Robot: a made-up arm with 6 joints.
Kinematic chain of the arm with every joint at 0, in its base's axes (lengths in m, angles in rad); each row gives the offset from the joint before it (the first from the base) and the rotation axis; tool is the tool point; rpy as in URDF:
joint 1: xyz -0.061 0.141 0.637 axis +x
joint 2: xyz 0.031 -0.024 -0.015 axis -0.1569 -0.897 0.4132
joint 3: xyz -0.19 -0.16 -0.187 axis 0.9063 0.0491 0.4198
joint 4: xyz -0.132 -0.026 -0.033 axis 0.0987 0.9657 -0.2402
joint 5: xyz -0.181 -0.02 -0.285 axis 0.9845 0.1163 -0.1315
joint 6: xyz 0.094 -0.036 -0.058 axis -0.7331 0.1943 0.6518
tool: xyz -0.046 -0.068 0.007 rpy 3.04 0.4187 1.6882
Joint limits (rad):
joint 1: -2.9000..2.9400
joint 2: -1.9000..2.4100
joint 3: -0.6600..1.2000
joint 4: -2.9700..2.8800
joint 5: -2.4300..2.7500
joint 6: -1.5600..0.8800
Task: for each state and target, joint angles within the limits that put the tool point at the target. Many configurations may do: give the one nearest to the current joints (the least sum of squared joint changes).
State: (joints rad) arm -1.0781 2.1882 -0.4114 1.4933 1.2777 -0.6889
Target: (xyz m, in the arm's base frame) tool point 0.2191 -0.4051 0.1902
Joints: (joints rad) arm -0.4578 1.6359 -0.4699 1.3541 1.1802 -0.5939
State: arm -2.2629 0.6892 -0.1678 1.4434 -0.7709 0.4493
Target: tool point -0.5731 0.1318 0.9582
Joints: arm -2.3296 0.1953 -0.2085 1.5567 -0.6942 0.3810
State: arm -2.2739 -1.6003 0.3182 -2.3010 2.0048 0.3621
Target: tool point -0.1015 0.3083 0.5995
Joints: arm -2.5539 -0.9920 0.7566 -2.9700 2.6303 0.2049
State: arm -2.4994 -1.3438 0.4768 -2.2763 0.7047 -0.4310
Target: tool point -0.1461 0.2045 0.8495
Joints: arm -2.6344 -1.0723 0.3688 -2.1989 0.5424 -0.3305
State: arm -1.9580 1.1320 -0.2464 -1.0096 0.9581 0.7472
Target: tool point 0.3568 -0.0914 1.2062
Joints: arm -1.9190 0.9232 -0.3276 -0.6294 0.9840 0.6666
